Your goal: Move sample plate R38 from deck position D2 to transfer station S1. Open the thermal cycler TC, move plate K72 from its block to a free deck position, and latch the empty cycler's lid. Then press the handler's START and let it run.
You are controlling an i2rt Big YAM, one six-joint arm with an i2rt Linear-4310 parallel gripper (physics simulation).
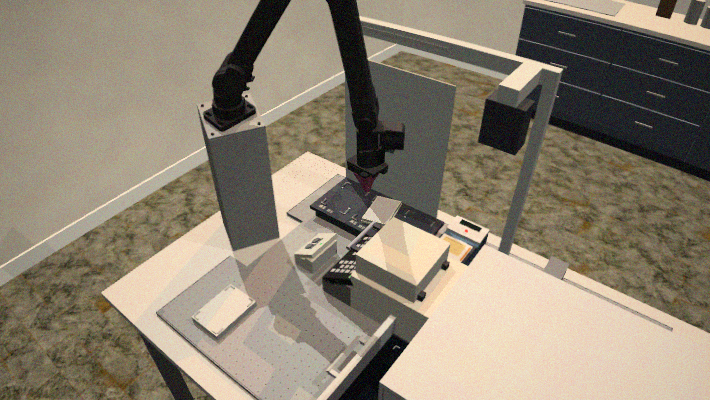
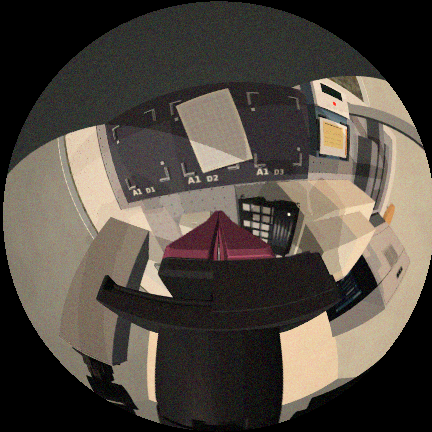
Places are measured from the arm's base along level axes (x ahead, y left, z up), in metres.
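Pixels of known places: gripper, between the fingertips: point(image 1: 367, 191) point(image 2: 218, 216); arm's base, origin of its link: point(image 1: 230, 114).
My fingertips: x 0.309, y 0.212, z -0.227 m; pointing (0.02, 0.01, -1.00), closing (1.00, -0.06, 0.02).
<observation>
For each thing: its middle in the pictures, then the offset to it from my fingertips. Level surfaces: height alone.
- pale sample plate, middle of its body: point(image 2: 214, 129) point(image 1: 382, 211) dy +0.074, dx +0.002, dz -0.125 m
- dark deck, height of its surface: dz -0.137 m
- white block with corner marks, middle of its body: point(image 1: 224, 311) dy -0.479, dx -0.094, dz -0.173 m
- small white box with dark buttons, middle of its body: point(image 2: 199, 240) point(image 1: 316, 248) dy -0.167, dx -0.051, dz -0.142 m
- device with a red light, middle of its body: point(image 2: 328, 119) point(image 1: 458, 245) dy +0.130, dx +0.253, dz -0.155 m
My gripper point(image 1: 367, 191) point(image 2: 218, 216) is shut and empty, its maroon fingertips together above the deck, beside the sample plate. The pale sample plate point(image 1: 383, 209) point(image 2: 215, 131) lies at D2, turned askew across the corner brackets of the dark deck point(image 1: 336, 199) point(image 2: 280, 125). Whether it is also tilted I cannot tell. The cream thermal cycler point(image 1: 400, 252) point(image 2: 340, 200) has its lid down; plate K72 does not show. A white block with corner marks point(image 1: 224, 310) lies on the front peg board; its label is not readable. A small white box with dark buttons point(image 1: 316, 248) stands behind it.
A black keypad point(image 1: 343, 268) point(image 2: 257, 220) adjoins the cycler. A device with a red light point(image 1: 470, 227) point(image 2: 332, 97) and an orange pad stands beyond D3. A grey panel point(image 1: 425, 130) rises behind the deck. The grey arm column point(image 1: 242, 190) point(image 2: 102, 285) and a large white cabinet point(image 1: 540, 330) flank the work area.
</observation>
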